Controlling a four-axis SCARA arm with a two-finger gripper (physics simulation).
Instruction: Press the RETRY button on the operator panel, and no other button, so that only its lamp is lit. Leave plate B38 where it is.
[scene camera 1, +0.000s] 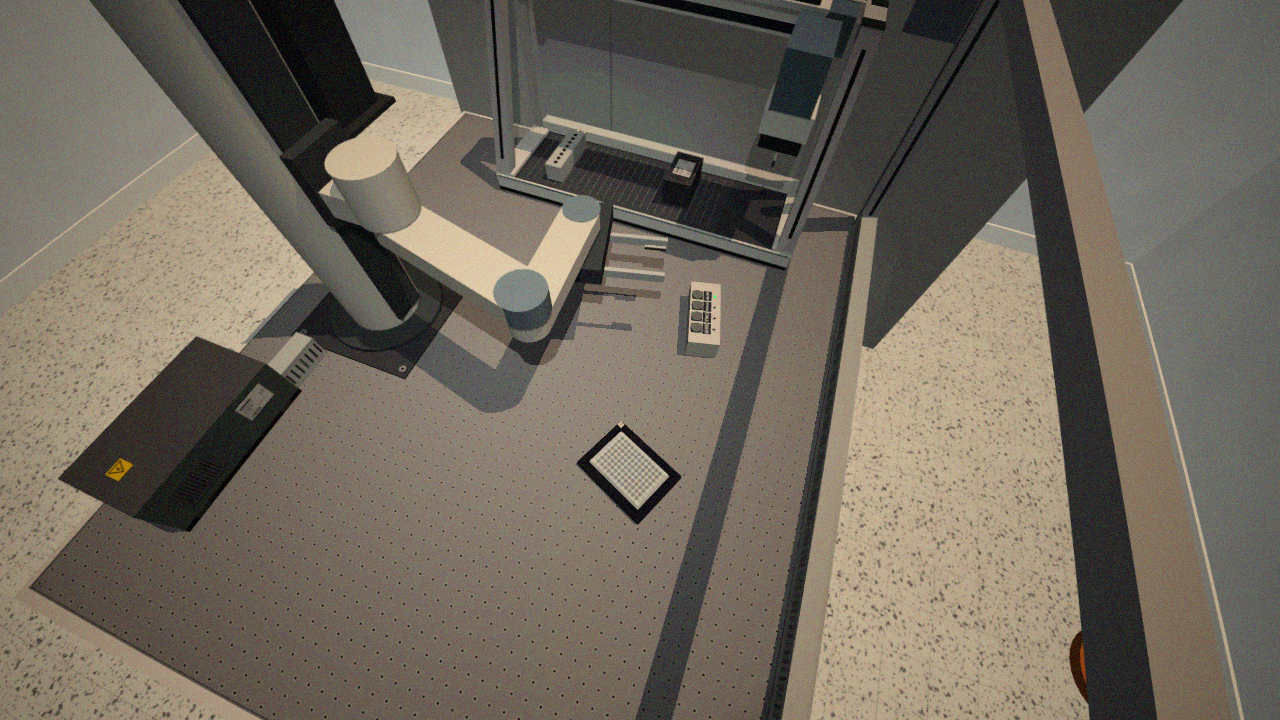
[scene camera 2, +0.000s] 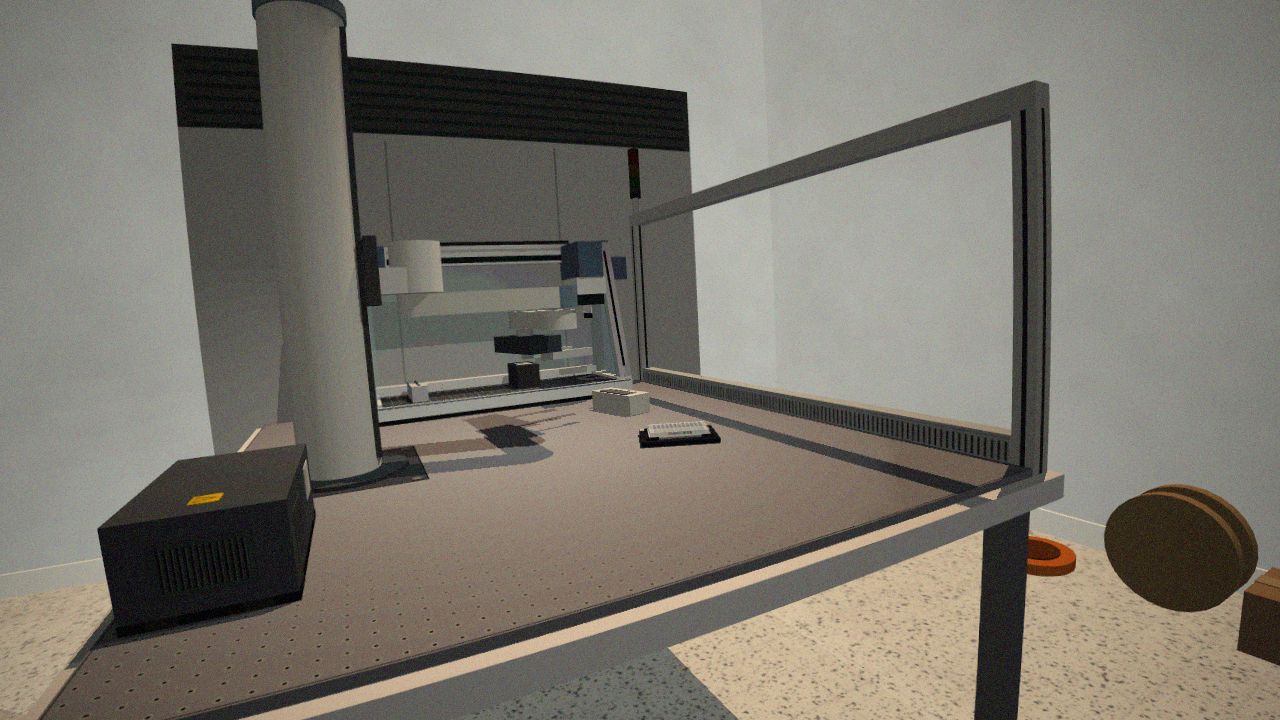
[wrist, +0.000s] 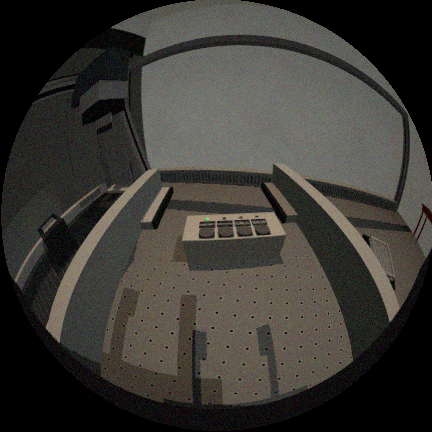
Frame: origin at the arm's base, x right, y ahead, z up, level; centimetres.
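Seen in the pictures: gripper, between the fingertips: (scene camera 1: 665, 260) (scene camera 2: 581, 350) (wrist: 216, 175); arm's base, origin of its link: (scene camera 1: 389, 308) (scene camera 2: 342, 479).
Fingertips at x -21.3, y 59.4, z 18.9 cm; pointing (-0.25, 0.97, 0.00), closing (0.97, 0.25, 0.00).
Note:
Pixels of each thing's top centre, then the offset from my fingertips to it. "spot": a spot on its surface instead.
- operator panel, centre of its top: (wrist: 233, 223) (scene camera 1: 705, 311) (scene camera 2: 619, 390) dx +0.2, dy +10.3, dz -12.0 cm
- green lamp, centre of its top: (wrist: 206, 218) dx -4.7, dy +11.3, dz -12.2 cm
- leftmost button, centre of its top: (wrist: 206, 231) (scene camera 1: 697, 294) dx -3.8, dy +7.5, dz -12.0 cm
- white plate, centre of its top: (scene camera 1: 629, 467) (scene camera 2: 677, 426) (wrist: 383, 254) dx +38.1, dy +6.6, dz -14.9 cm
- white rack, a spot on its surface: (scene camera 1: 561, 162) spot: dx -29.3, dy -37.5, dz -8.2 cm
- dark box, a spot on its surface: (scene camera 1: 682, 183) spot: dx -30.5, dy -5.1, dz -5.6 cm
The operator panel (scene camera 1: 703, 339) (scene camera 2: 620, 402) (wrist: 233, 254) is a pale box with a row of several dark round buttons. In the wrist view a green lamp (wrist: 207, 219) is lit behind the leftmost button (wrist: 207, 232); the other lamps look dark. The button labels are too small to read, so I cannot tell which is RETRY. My gripper (scene camera 1: 664, 259) (wrist: 216, 175) is shut with nothing between its fingers, which still stand apart. It is above the table, short of the panel and apart from it. The white plate (scene camera 1: 629, 469) (scene camera 2: 678, 428) (wrist: 382, 254) lies in a black holder; its label is unreadable.
A framed machine with a dark deck (scene camera 1: 617, 183) stands behind the gripper, bearing a white rack (scene camera 1: 561, 162) and a dark box (scene camera 1: 682, 183). A rail fence (scene camera 2: 850, 154) runs along the table's right edge. A black controller box (scene camera 1: 183, 429) (scene camera 2: 210, 528) stands near the arm's column (scene camera 2: 308, 223).

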